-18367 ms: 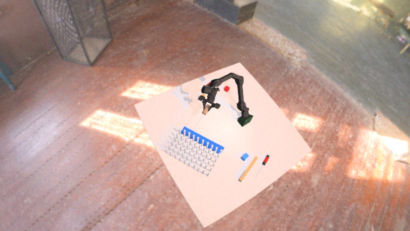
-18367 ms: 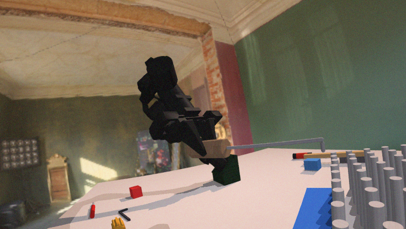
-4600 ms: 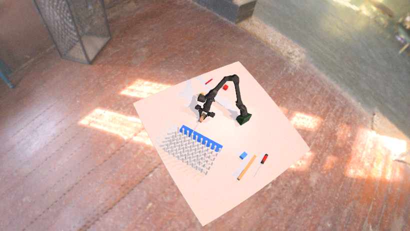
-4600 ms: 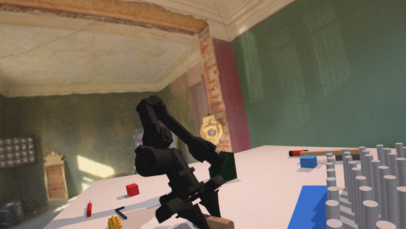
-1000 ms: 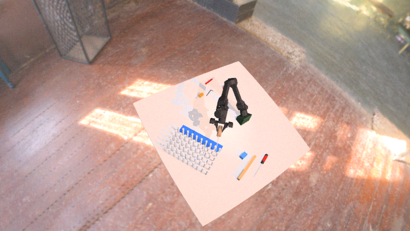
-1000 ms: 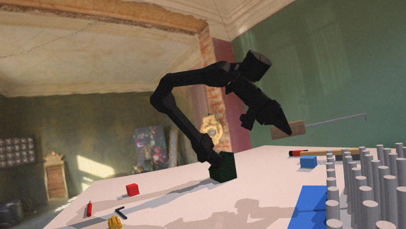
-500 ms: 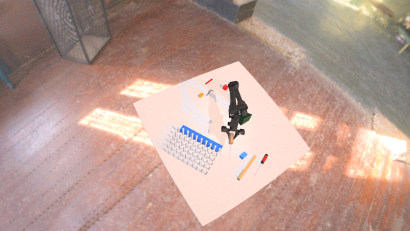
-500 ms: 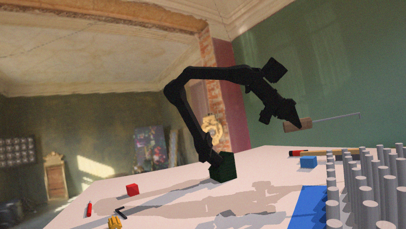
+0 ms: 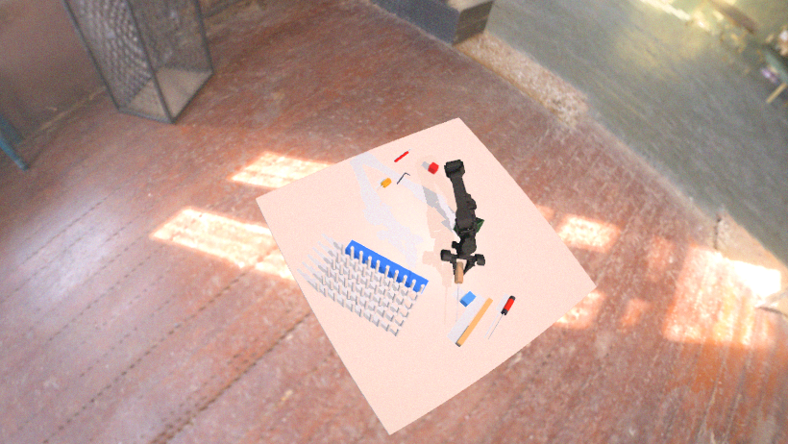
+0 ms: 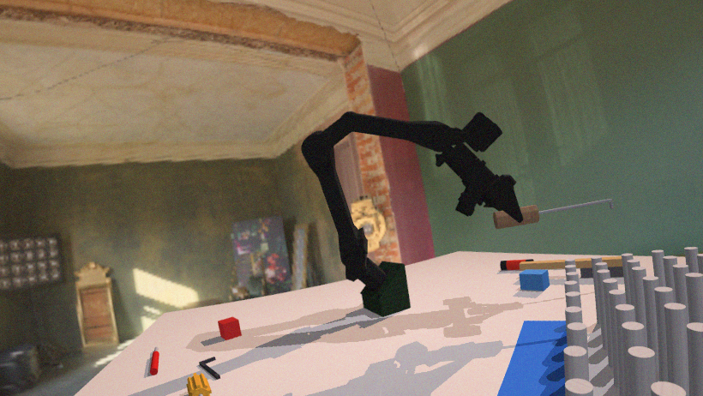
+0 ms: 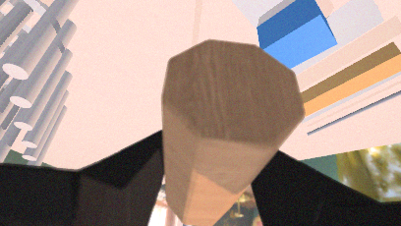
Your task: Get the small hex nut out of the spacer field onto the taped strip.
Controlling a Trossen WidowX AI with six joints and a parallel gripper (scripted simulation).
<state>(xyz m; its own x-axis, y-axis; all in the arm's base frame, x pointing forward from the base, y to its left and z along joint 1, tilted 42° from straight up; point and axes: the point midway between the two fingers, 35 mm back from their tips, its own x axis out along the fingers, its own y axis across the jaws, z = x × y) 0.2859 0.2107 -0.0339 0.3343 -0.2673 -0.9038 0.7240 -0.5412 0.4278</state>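
Now: the blue block 40 mm behind my gripper tip, 90 mm to the left of it and 160 mm below it. Round my gripper tip: yellow piece (110 mm behind, 620 mm to the right, 160 mm below); allen key (230 mm behind, 610 mm to the right, 170 mm below); blue taped strip (160 mm ahead, 260 mm to the right, 180 mm below).
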